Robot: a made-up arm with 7 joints. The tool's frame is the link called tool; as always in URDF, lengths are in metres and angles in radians. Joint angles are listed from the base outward. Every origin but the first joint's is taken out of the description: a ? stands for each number. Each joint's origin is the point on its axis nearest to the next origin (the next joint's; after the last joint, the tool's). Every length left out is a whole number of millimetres.
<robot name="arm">
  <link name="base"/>
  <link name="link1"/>
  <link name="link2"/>
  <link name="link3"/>
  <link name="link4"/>
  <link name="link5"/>
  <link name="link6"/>
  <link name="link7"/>
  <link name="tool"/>
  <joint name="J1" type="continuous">
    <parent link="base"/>
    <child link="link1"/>
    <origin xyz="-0.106 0 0.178" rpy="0 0 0"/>
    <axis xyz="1 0 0"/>
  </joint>
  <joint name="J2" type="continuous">
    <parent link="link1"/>
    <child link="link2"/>
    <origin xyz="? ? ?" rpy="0 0 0"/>
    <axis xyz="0 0 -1"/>
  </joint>
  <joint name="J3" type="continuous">
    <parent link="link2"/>
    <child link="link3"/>
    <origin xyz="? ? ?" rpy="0 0 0"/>
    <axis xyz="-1 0 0"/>
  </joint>
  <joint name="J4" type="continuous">
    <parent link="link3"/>
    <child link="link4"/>
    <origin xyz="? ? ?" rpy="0 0 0"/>
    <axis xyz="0 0 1"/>
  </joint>
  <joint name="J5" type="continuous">
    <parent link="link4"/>
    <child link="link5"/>
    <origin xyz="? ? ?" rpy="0 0 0"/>
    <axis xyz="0 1 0"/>
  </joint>
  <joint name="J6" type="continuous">
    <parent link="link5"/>
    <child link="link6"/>
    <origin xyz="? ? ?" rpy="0 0 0"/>
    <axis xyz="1 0 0"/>
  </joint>
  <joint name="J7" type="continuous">
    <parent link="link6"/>
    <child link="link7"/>
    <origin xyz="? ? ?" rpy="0 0 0"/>
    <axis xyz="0 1 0"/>
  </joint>
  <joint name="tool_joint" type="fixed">
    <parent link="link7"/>
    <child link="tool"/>
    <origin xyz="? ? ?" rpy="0 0 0"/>
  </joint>
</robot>
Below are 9 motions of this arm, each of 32 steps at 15 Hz.
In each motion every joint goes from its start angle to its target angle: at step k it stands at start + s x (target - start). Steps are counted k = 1, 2, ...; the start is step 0. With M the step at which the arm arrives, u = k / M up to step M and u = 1 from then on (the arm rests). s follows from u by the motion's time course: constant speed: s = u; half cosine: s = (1 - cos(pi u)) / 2; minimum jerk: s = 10 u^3 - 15 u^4 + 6 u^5.
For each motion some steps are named. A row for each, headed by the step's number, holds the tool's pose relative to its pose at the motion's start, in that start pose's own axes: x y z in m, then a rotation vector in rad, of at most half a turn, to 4 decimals.
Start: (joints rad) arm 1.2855 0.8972 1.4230 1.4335 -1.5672 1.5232 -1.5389
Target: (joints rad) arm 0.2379 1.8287 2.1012 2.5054 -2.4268 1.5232 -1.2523
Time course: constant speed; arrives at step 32
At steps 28, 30, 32:
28: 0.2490 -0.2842 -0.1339 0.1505 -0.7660 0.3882
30: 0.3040 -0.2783 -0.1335 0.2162 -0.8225 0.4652
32: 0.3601 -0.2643 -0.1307 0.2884 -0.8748 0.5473

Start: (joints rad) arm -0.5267 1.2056 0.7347 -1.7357 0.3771 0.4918 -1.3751
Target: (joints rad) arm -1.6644 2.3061 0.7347 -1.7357 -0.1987 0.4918 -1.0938
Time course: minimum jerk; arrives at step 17
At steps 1, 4, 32:
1: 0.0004 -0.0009 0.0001 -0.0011 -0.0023 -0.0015
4: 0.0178 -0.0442 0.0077 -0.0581 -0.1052 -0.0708
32: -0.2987 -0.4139 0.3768 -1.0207 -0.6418 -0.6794

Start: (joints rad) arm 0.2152 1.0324 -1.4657 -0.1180 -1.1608 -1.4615 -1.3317
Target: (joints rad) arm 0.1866 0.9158 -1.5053 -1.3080 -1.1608 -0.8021 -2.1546
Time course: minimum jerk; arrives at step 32
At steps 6, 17, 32:
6: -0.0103 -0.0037 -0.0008 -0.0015 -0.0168 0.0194
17: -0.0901 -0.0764 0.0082 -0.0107 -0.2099 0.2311
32: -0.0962 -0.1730 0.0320 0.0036 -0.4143 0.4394

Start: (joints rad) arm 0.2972 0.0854 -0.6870 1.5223 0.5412 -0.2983 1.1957
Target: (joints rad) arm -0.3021 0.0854 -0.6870 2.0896 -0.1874 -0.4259 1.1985
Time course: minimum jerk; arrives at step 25
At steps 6, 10, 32:
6: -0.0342 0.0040 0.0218 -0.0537 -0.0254 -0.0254
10: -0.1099 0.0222 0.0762 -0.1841 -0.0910 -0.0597
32: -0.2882 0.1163 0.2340 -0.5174 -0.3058 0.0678

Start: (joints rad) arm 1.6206 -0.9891 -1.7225 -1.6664 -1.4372 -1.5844 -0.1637
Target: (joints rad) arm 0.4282 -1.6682 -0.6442 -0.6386 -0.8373 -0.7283 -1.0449
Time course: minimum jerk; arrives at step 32
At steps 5, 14, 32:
5: 0.0146 -0.0145 -0.0221 0.0157 -0.0377 -0.0379
14: 0.1723 -0.2261 -0.1998 0.1115 -0.7040 -0.3505
32: 0.4462 -0.4344 -0.0246 0.2959 -1.9876 0.2822

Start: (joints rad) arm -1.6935 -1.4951 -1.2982 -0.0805 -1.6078 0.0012 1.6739
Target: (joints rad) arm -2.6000 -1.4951 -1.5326 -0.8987 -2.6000 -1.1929 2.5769
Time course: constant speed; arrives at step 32
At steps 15, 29, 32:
15: -0.5733 0.0607 -0.0722 0.3434 -0.0222 -1.2846
29: -0.8087 0.4437 -0.1816 0.8096 -0.5602 -2.1608
32: -0.8094 0.5232 -0.2133 0.8818 -0.7700 -2.2635

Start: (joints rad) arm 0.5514 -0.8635 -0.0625 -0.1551 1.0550 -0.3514 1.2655
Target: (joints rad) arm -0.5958 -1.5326 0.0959 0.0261 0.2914 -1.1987 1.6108
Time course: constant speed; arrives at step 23
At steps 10, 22, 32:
10: -0.3148 0.1147 0.1838 -0.1698 0.2387 -0.8636
22: -0.2456 0.4312 0.4677 -0.6194 0.3749 -1.6630
32: -0.2198 0.4558 0.4821 -0.6656 0.3712 -1.7110

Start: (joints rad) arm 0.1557 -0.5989 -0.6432 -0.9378 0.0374 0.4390 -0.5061
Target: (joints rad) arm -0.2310 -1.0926 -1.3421 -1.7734 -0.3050 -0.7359 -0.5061
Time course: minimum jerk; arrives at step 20
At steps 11, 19, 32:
11: 0.0282 0.0673 0.0828 -1.0107 0.1153 0.0757
19: 0.0406 0.1861 0.0787 -1.8313 0.3692 0.1727
32: 0.0406 0.1864 0.0785 -1.8337 0.3702 0.1730

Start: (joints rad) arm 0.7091 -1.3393 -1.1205 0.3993 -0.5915 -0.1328 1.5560
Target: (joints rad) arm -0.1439 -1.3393 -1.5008 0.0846 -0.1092 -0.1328 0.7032
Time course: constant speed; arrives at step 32
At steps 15, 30, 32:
15: -0.1062 -0.0680 -0.3848 0.4255 -0.0022 -0.2203
30: -0.3097 0.0814 -0.7308 0.8021 -0.0231 -0.5474
32: -0.3393 0.1174 -0.7674 0.8473 -0.0267 -0.5985

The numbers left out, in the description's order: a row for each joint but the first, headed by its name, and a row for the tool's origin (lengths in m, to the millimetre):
J2: 0 0.114 -0.12
J3: 0.019 -0.118 0
J4: 0 -0.397 0.231
J5: 0.072 -0.059 0
J6: 0.129 0 -0.113
J7: 0 -0.24 -0.062
tool: -0.085 0 0.114

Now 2 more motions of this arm.
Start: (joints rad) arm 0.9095 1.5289 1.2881 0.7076 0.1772 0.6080 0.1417
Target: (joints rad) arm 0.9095 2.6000 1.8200 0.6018 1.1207 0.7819 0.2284
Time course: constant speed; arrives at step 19
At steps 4, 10, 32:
4: -0.0887 0.0190 -0.0352 0.1539 0.3412 -0.2822
10: -0.1938 0.0864 -0.0197 0.3880 0.8788 -0.6725
32: -0.1940 0.1753 0.1204 0.6718 1.7435 -1.1874

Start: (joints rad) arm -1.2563 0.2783 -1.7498 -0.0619 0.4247 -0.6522 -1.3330
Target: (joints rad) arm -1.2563 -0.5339 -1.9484 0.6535 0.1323 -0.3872 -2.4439
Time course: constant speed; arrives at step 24
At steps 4, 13, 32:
4: -0.0206 0.0150 -0.0878 0.1332 -0.1746 -0.0191
13: -0.0903 0.1163 -0.2678 0.3968 -0.5518 -0.2268
32: -0.1753 0.3451 -0.3894 0.5047 -0.9474 -0.7368

